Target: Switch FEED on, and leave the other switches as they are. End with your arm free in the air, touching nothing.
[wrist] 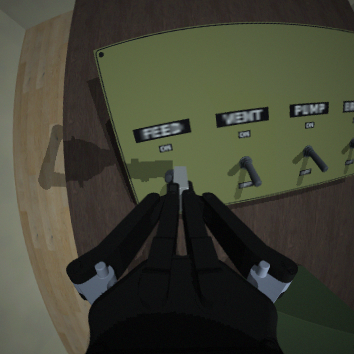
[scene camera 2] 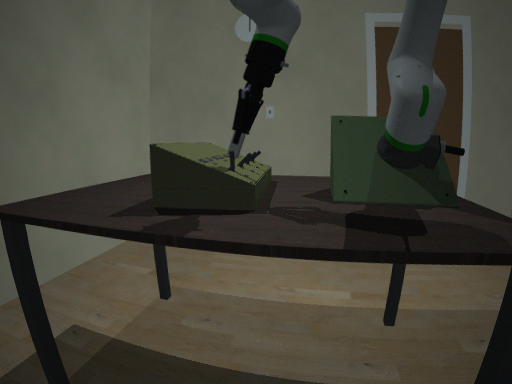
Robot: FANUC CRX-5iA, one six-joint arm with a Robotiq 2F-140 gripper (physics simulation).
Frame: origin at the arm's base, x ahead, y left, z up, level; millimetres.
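Seen in the pictures: gripper, fingertip midpoint: (wrist: 179, 175) (scene camera 2: 232, 156); arm's base, origin of the base link: (scene camera 2: 400, 150).
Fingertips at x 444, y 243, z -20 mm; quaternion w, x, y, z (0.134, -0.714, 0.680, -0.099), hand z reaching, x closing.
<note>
Offsets run from my fingertips to a thing's top centre. "*": to the spot under its first point. Level surfaces: height alone.
The olive switch box (scene camera 2: 200, 177) (wrist: 165, 75) has a sloping panel. The FEED lever @[13 mm left, 6 mm back, 15 mm up] (scene camera 2: 232, 163) (wrist: 169, 176) stands steeply in the scene view, unlike the other levers, which lean to the OFF side; in the wrist view it is seen nearly end-on, partly covered. My gripper (scene camera 2: 234, 149) (wrist: 179, 175) is shut and empty, its fingertips right beside the FEED lever; touching or a hair apart, I cannot tell. The VENT lever @[106 mm right, 9 mm ahead, 6 mm up] (wrist: 251, 171) and PUMP lever @[223 mm right, 38 mm ahead, 6 mm up] (wrist: 316, 158) lean towards OFF. A fourth lever @[* 329 mm right, 79 mm ahead, 29 mm down] (wrist: 352, 143) is cut off at the view's edge.
The box stands on a dark table @[121 mm down] (scene camera 2: 300, 240) (wrist: 82, 30). A green panel (scene camera 2: 355, 160) stands to its right, with another grey-white arm part (scene camera 2: 412, 110) in front of it. The FEED label @[30 mm left, 62 mm ahead, 4 mm down] (wrist: 162, 130) and its ON mark @[* 23 mm left, 37 mm ahead, 18 mm down] (wrist: 165, 148) lie beyond the fingertips.
</note>
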